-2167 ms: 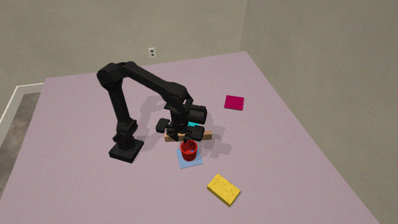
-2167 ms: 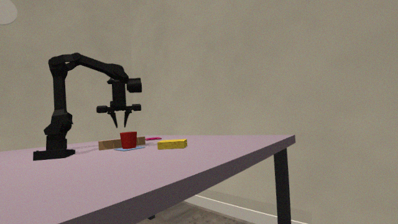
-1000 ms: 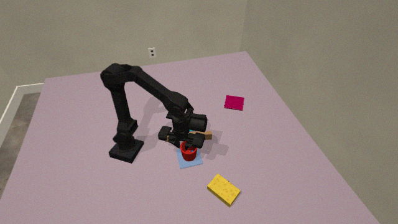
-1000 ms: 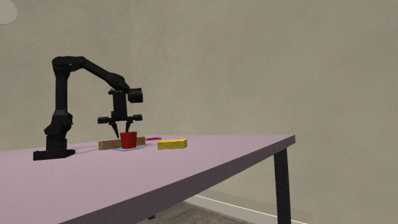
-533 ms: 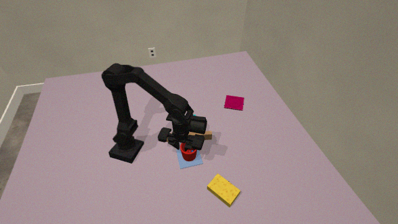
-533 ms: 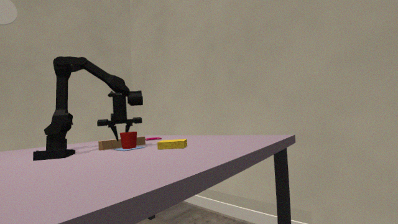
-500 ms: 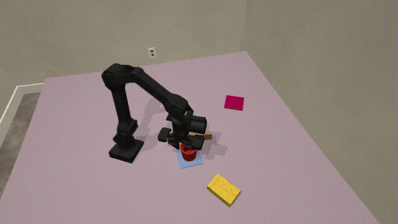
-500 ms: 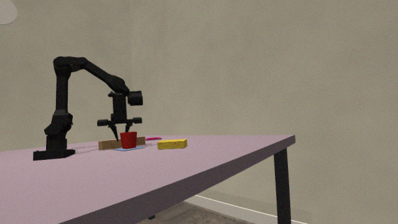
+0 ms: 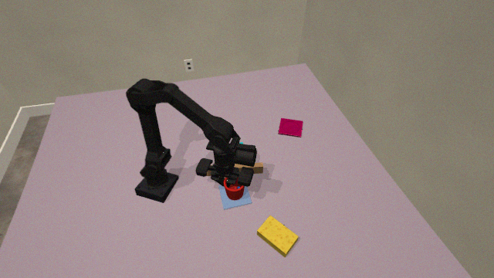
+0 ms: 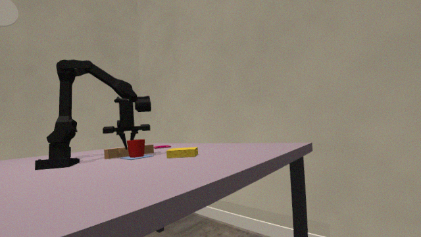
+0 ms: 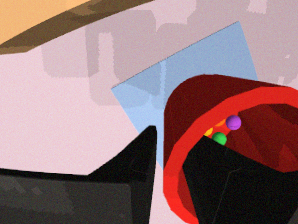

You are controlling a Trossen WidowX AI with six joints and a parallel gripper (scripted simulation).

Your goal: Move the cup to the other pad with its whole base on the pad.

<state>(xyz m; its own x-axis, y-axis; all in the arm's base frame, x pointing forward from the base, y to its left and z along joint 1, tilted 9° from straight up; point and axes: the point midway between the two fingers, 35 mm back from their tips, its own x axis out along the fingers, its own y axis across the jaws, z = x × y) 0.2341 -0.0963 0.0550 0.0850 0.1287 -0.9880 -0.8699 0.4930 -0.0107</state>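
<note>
Right now my hand is 30 mm short of the red cup, 20 mm to the left of it and 50 mm above it. From my hand the other things lie so: yellow sponge 120 mm ahead, 210 mm to the right, 60 mm below; wooden bar 40 mm ahead, 80 mm to the left, 60 mm below.
</note>
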